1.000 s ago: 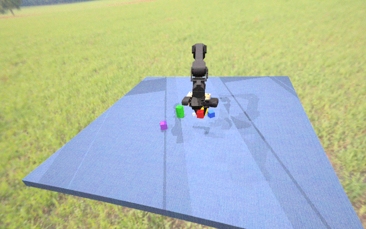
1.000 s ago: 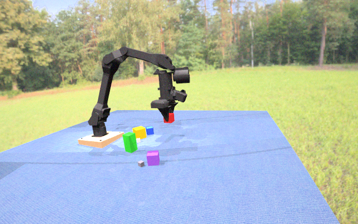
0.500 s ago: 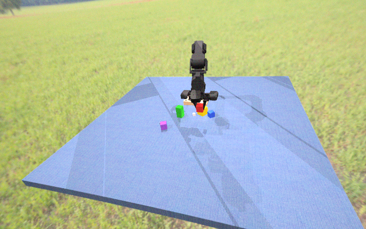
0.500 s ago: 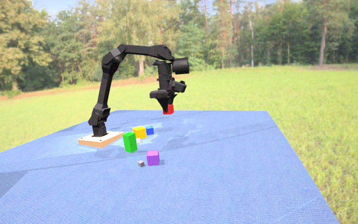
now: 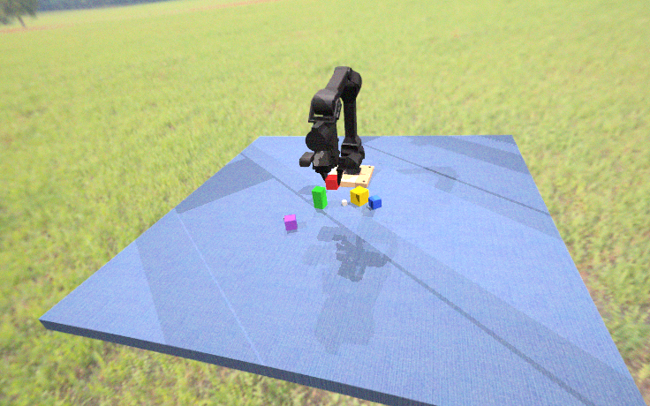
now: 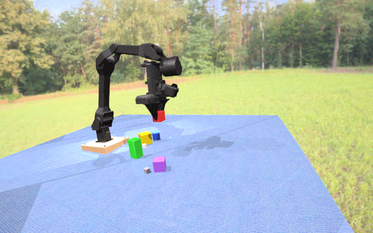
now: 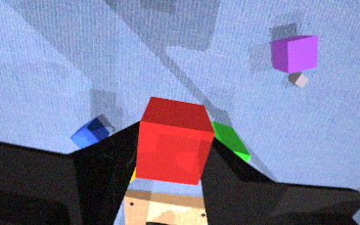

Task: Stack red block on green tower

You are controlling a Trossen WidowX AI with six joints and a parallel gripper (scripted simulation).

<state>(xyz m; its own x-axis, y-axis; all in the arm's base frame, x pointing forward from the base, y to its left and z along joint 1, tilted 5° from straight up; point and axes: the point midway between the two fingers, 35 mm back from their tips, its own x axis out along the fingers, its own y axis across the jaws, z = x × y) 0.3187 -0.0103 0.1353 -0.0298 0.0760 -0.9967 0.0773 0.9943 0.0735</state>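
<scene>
Now: gripper tip 12 cm above the small white cube, 9 cm past it and 1 cm to the right of it. Round my gripper tip: blue block 12 cm to the left, 12 cm below, 9 cm behind; yellow block 11 cm below, 11 cm behind, 6 cm to the left; red block 1 cm above.
</scene>
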